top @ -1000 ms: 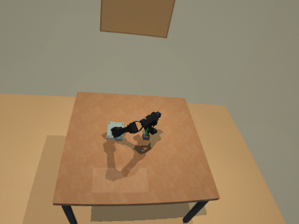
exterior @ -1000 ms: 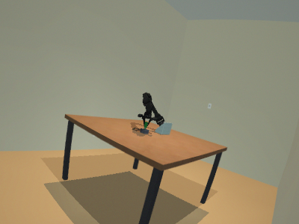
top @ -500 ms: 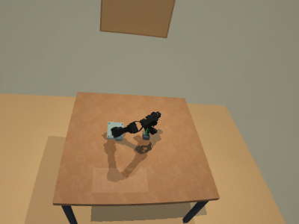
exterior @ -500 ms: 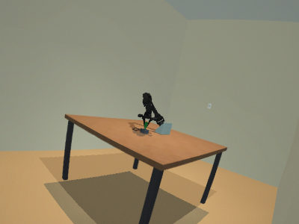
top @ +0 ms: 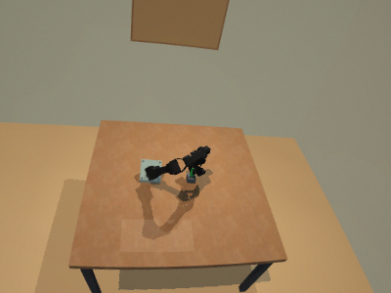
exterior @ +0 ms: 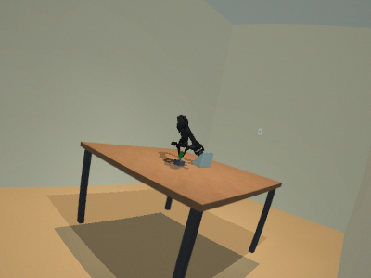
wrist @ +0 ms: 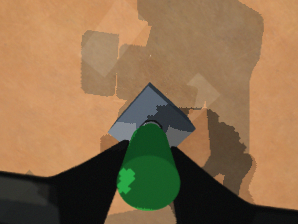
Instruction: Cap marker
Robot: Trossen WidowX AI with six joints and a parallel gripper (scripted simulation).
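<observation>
The marker cap lies 1 cm above my gripper tip. The rest, counted from my gripper tip: holder block (5 cm below).
</observation>
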